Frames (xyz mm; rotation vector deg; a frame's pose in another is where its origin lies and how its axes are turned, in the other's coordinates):
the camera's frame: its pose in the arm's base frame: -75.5 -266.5 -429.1 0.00 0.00 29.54
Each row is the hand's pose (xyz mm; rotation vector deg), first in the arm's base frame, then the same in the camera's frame.
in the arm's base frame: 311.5 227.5 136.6 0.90 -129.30 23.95
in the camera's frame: 580.3 239.0 565.7 -31.67 -123.62 7.95
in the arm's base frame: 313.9 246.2 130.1 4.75 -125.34 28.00
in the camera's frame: 591.6 254.1 559.2 -26.93 -120.46 11.10
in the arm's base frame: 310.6 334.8 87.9 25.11 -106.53 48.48
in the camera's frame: 632.4 332.8 517.0 -2.79 -106.08 28.27
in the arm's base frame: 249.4 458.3 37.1 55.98 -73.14 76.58
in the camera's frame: 640.0 470.4 466.2 33.68 -80.67 53.48
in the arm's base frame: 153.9 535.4 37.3 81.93 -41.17 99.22
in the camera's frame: 594.9 584.6 466.4 63.97 -56.50 76.06
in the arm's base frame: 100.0 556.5 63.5 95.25 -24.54 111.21
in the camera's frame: 558.5 629.5 492.6 78.96 -44.16 89.08
